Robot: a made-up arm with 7 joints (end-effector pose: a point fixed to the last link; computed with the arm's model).
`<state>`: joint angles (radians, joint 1 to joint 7).
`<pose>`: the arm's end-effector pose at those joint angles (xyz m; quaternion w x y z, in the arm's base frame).
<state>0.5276 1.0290 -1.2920 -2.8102 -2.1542 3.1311 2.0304</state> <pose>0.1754 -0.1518 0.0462 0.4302 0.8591 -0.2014 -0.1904</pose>
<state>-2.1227 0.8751 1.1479 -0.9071 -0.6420 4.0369 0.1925</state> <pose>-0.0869 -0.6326 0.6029 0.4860 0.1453 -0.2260 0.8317</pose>
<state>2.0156 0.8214 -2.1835 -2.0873 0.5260 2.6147 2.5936</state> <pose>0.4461 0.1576 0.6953 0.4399 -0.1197 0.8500 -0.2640</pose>
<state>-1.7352 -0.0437 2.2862 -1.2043 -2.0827 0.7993 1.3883</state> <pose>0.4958 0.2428 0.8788 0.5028 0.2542 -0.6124 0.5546</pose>
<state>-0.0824 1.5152 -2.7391 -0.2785 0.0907 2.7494 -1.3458</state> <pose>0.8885 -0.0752 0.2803 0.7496 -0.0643 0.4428 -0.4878</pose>
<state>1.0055 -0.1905 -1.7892 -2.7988 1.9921 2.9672 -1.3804</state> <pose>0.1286 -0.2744 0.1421 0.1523 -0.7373 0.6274 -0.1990</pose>
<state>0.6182 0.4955 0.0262 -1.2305 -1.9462 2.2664 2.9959</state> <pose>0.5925 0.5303 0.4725 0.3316 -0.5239 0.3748 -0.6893</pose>
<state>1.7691 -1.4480 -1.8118 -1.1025 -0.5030 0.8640 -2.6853</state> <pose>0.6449 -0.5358 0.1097 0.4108 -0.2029 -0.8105 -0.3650</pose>
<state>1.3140 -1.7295 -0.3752 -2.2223 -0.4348 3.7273 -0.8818</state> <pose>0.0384 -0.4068 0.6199 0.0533 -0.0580 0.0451 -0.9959</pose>
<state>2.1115 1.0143 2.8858 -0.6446 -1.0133 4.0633 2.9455</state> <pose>-0.2504 0.4438 0.7506 0.2262 -0.2705 -0.3859 -0.8525</pose>
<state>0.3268 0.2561 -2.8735 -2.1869 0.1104 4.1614 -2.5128</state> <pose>-0.2846 -0.2147 0.6237 0.5035 0.4425 -0.0342 -0.7413</pose>
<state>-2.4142 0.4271 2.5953 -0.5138 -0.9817 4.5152 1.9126</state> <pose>-0.0774 -0.1535 0.8960 0.4671 0.1284 -0.5130 -0.7086</pose>
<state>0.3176 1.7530 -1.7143 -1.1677 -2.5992 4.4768 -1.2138</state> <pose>0.6425 -0.1577 0.1327 0.4362 0.2036 -0.7769 0.4057</pose>
